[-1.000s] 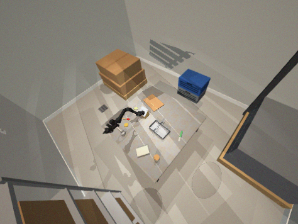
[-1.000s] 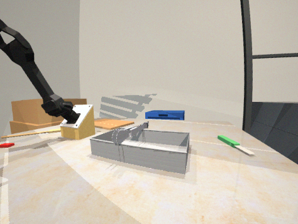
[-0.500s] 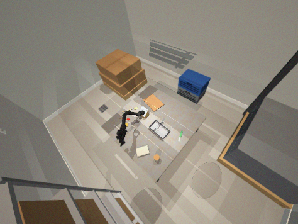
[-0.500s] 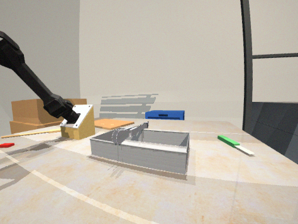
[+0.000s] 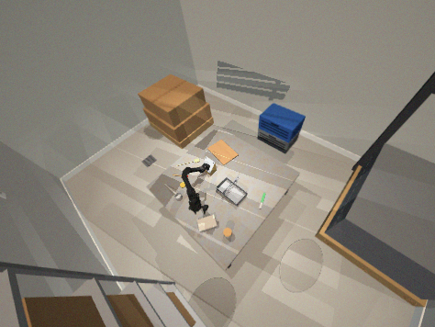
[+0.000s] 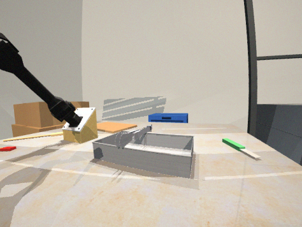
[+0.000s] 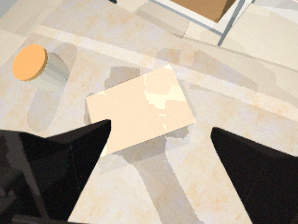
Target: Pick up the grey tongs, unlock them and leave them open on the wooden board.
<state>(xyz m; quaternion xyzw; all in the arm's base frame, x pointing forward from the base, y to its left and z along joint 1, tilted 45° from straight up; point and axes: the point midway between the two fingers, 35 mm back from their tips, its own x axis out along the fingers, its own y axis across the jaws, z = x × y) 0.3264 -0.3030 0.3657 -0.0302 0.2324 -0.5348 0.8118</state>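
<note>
The grey roasting tin lies 60 mm ahead of my gripper tip, 420 mm to the left of it and 110 mm below it. Round my gripper tip: green-handled tool: 390 mm ahead, 520 mm to the left, 130 mm below; then red brush: 560 mm behind, 240 mm to the left, 130 mm below; then pale board: 70 mm ahead, 10 mm to the right, 130 mm below.
</note>
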